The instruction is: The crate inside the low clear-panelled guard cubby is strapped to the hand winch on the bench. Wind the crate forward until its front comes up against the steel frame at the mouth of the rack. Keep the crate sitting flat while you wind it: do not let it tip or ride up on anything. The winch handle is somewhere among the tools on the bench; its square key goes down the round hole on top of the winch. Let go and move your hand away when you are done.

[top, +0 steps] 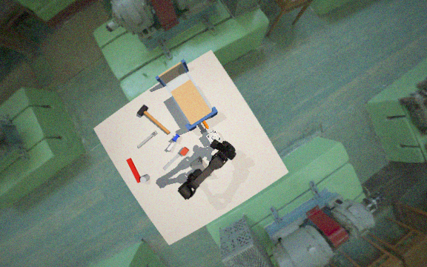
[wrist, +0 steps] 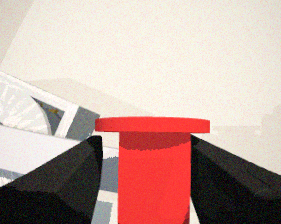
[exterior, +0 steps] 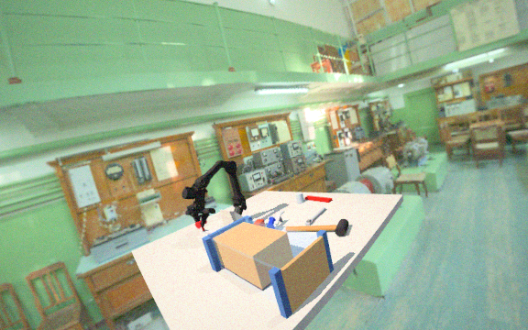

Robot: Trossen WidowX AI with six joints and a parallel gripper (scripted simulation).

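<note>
My gripper tip is now 10 mm past the red knob and 20 mm to the right of it. From my gripper tip the other things lie so: blue steel frame: 250 mm ahead, 30 mm to the left, 20 mm below; then blue knob: 260 mm ahead, 300 mm to the left, 90 mm below; then winch: 70 mm ahead, 30 mm to the left, 100 mm below.
</note>
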